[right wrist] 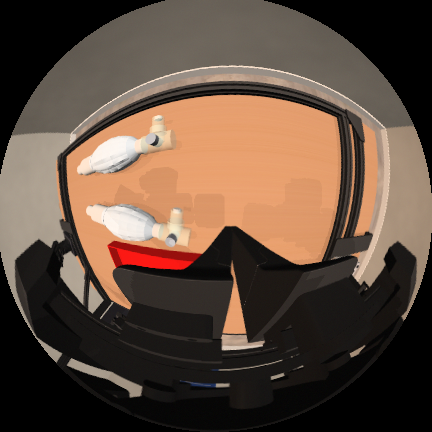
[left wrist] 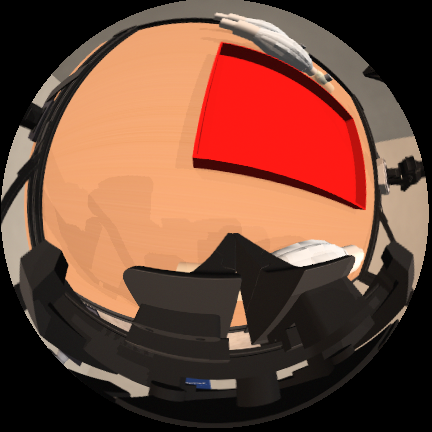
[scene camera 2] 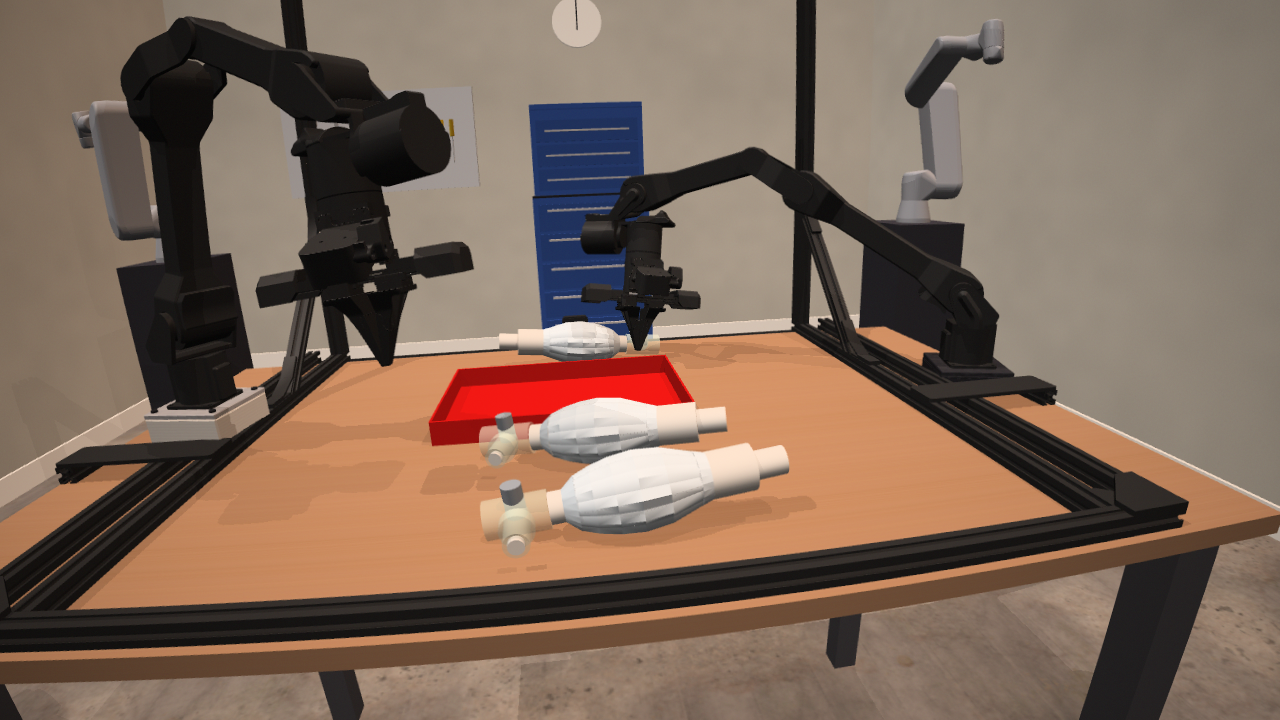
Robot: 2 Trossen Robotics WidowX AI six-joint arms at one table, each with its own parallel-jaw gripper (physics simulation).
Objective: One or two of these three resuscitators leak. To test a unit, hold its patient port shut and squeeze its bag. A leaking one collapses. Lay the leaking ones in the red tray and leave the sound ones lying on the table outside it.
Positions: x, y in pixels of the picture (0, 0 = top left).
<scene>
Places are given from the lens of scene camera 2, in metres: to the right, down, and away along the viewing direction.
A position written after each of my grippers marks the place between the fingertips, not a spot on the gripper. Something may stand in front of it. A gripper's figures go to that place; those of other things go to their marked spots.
my left gripper (scene camera 2: 637, 350): 0.00, -0.01, 0.98
my right gripper (scene camera 2: 387, 365): -0.24, 0.01, 0.56
</scene>
